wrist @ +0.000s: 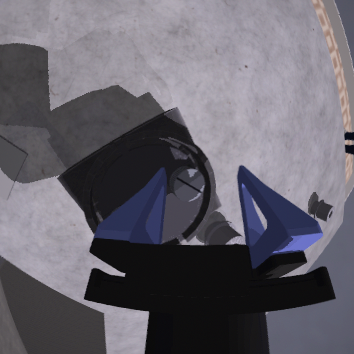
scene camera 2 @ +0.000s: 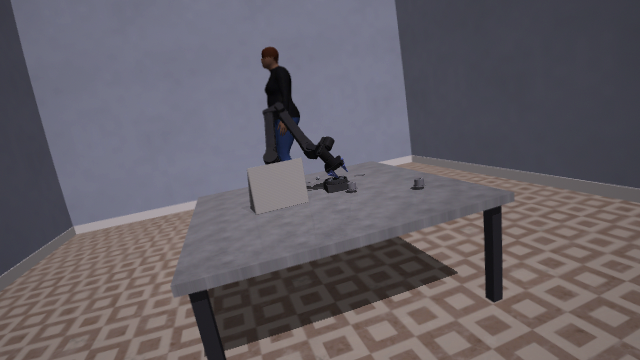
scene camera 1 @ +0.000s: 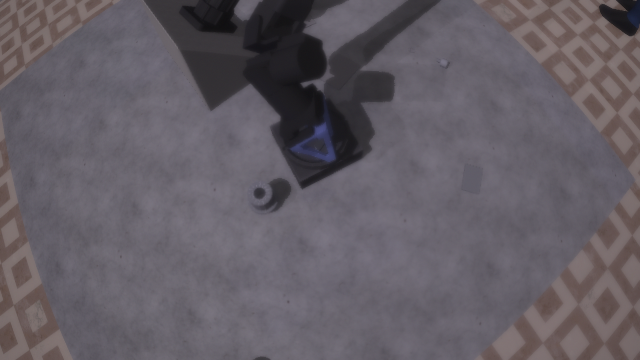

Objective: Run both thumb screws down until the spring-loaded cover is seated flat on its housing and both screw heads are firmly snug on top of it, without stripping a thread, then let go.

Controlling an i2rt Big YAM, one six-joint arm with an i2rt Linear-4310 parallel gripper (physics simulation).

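Places are measured from the arm's base along level axes (x ahead, y left, z up), in millimetres.
Pixels of known places: gripper, fingertip midpoint: (wrist: 201, 171) (scene camera 2: 342, 174) (scene camera 1: 331, 147); arm's base at its link origin: (scene camera 2: 275, 181) (scene camera 1: 206, 22).
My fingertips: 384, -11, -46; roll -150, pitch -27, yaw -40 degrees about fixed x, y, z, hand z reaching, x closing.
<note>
Ahead of a thing's pixels: the offset from my fingertips to its middle, as dx, dy, dz. "spot": to the spot under its first point.
The housing @(-46, +4, -44) (scene camera 1: 295, 169) (scene camera 2: 336, 186) is a dark square block on the table. Its round dark cover @(-46, +4, -29) (wrist: 125, 182) sits inside a raised ring, mostly in shadow. One slotted grey screw head @(spot: -16, -3, -6) (wrist: 187, 184) shows near the ring's edge, beside the left-hand fingertip in the wrist view. The other screw head does not show there; the left-hand blue finger hides part of the cover. My gripper (wrist: 201, 171) (scene camera 2: 340, 171) is partly open and empty, tilted over the housing. Whether a fingertip touches the screw head, and whether the cover is flat, I cannot tell.
A grey ribbed cylinder @(-33, -138, -47) (scene camera 1: 261, 195) (scene camera 2: 351, 186) (wrist: 220, 233) stands close beside the housing. Another cylinder @(+191, -390, -47) (scene camera 2: 418, 183) (wrist: 324, 210) stands farther off. A pale slanted panel (scene camera 2: 277, 187) stands near the arm's base. A small white block @(-2, +348, -62) (scene camera 1: 443, 63) and a flat grey rectangle @(spot: +215, +177, -69) (scene camera 1: 472, 178) lie apart.
</note>
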